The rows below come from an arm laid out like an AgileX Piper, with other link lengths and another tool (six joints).
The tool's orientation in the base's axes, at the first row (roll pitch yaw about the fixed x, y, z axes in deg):
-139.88, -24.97, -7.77
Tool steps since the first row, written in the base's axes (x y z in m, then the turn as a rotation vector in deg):
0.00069, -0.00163, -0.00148, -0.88, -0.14, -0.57
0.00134, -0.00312, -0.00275, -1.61, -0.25, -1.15
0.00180, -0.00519, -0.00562, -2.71, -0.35, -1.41
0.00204, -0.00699, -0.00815, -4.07, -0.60, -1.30
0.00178, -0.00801, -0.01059, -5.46, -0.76, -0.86
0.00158, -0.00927, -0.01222, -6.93, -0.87, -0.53
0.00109, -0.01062, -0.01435, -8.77, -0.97, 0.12
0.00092, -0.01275, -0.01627, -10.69, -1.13, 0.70
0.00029, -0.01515, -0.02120, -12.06, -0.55, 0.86
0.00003, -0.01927, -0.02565, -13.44, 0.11, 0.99
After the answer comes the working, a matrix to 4 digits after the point.
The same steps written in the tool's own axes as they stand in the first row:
0.00019, 0.00227, 0.00034, -1.01, 0.30, -0.05
0.00043, 0.00431, 0.00060, -1.90, 0.60, -0.01
-0.00012, 0.00771, 0.00154, -2.99, 0.65, -0.33
-0.00075, 0.01065, 0.00232, -4.13, 0.56, -1.11
-0.00189, 0.01285, 0.00330, -5.17, 0.20, -2.08
-0.00260, 0.01477, 0.00360, -6.34, -0.15, -2.97
-0.00378, 0.01700, 0.00407, -7.71, -0.76, -4.23
-0.00448, 0.01979, 0.00407, -9.17, -1.29, -5.51
-0.00683, 0.02447, 0.00580, -10.40, -2.07, -5.83
-0.00844, 0.03030, 0.00633, -11.67, -2.90, -6.09

The tool's axes in the first row as the columns of a matrix, in the base's axes (rounded; the answer above uses it unrounded):
0.8982, 0.1661, 0.4070
-0.1226, -0.7945, 0.5948
0.4221, -0.5842, -0.6932

